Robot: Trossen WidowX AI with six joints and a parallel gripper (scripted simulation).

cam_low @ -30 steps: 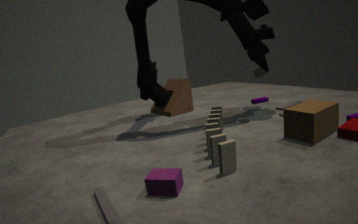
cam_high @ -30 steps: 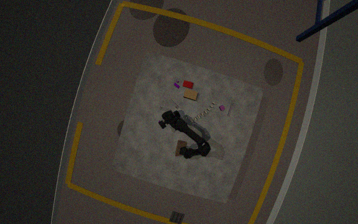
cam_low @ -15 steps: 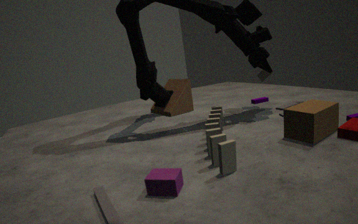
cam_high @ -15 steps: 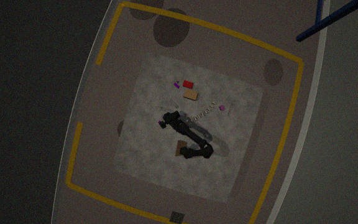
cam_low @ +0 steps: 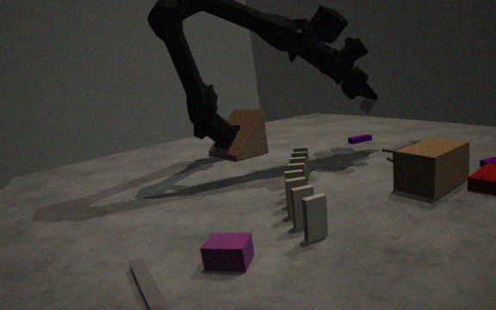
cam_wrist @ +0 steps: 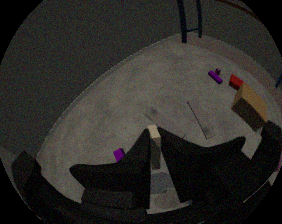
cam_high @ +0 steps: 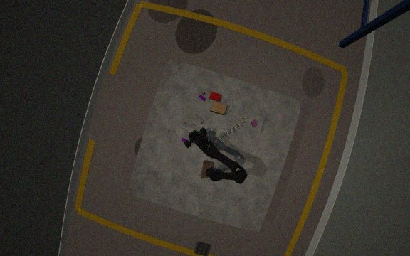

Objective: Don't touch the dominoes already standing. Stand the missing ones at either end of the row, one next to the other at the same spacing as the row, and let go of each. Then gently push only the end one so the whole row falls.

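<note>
My gripper tip is now 9 cm past the small purple bar, 4 cm to the right of it and 11 cm above it. Round my gripper tip: red block 34 cm ahead, 14 cm to the right, 11 cm below; magenta cube 18 cm ahead, 52 cm to the right, 10 cm below; tan box 24 cm ahead, 18 cm to the right, 9 cm below.
</note>
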